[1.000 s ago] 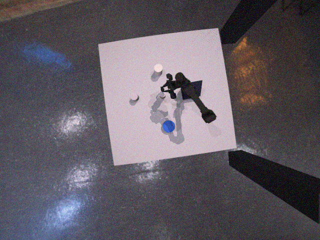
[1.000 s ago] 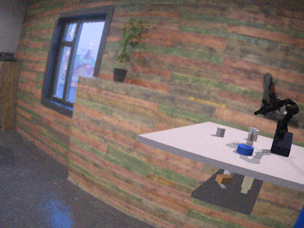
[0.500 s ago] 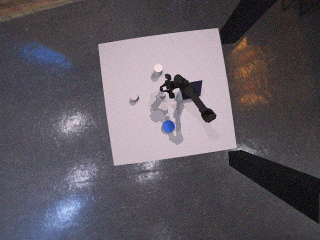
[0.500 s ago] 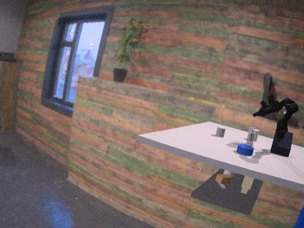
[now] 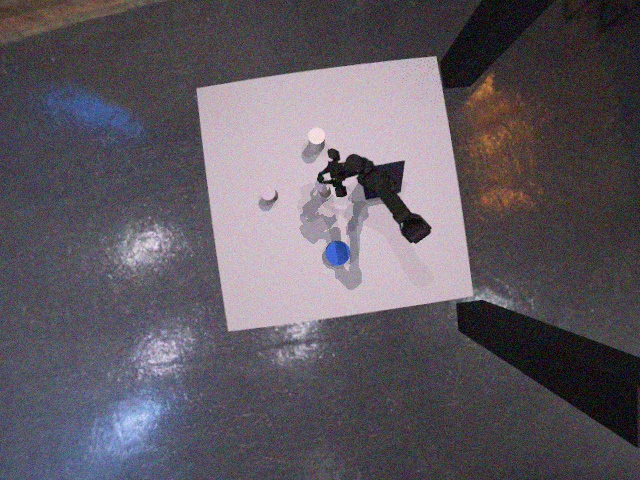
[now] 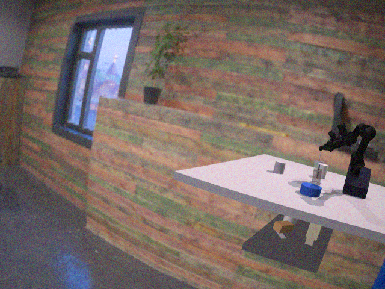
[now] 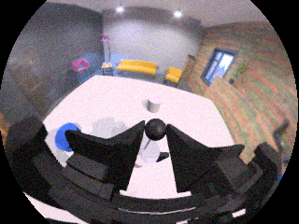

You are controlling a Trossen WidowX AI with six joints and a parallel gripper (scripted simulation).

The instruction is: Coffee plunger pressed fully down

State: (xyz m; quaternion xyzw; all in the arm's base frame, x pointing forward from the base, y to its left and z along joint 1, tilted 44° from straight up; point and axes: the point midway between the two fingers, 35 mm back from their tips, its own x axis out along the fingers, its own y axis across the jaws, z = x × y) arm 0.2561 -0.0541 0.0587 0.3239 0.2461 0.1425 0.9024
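The coffee press lies 2 cm behind my gripper tip, 1 cm to the right of it and 11 cm below it. Round my gripper tip: blue disc (6 cm behind, 32 cm to the left, 19 cm below); then grey cylinder (25 cm ahead, 18 cm below).
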